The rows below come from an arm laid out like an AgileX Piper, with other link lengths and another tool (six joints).
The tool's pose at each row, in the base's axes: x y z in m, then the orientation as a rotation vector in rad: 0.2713 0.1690 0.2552 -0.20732 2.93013 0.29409; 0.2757 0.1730 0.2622 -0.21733 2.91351 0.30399; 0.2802 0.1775 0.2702 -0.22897 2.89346 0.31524; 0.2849 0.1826 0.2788 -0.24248 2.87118 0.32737; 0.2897 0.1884 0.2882 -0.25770 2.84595 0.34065; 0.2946 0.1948 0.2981 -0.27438 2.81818 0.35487
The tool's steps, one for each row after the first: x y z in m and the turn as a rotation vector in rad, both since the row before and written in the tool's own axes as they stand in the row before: -0.0062 0.0045 -0.0051 -0.00741 -0.01458 -0.00823; -0.0066 0.0051 -0.0058 -0.00854 -0.01757 -0.00976; -0.0072 0.0058 -0.0061 -0.00942 -0.01933 -0.01134; -0.0078 0.0065 -0.0064 -0.01051 -0.02175 -0.01294; -0.0083 0.0072 -0.0065 -0.01148 -0.02377 -0.01436
